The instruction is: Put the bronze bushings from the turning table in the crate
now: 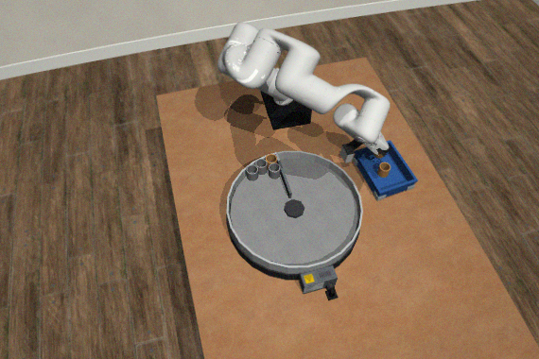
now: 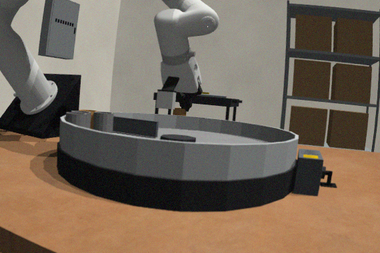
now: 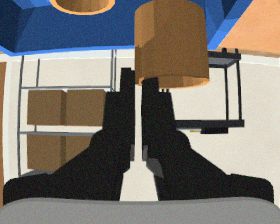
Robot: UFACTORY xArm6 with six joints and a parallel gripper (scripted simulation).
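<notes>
Now: hand 9 cm above the blue crate, 3 cm short of it and 1 cm to the right of it. Also, from my hand: turning table 35 cm to the right, 13 cm ahead, 6 cm below.
</notes>
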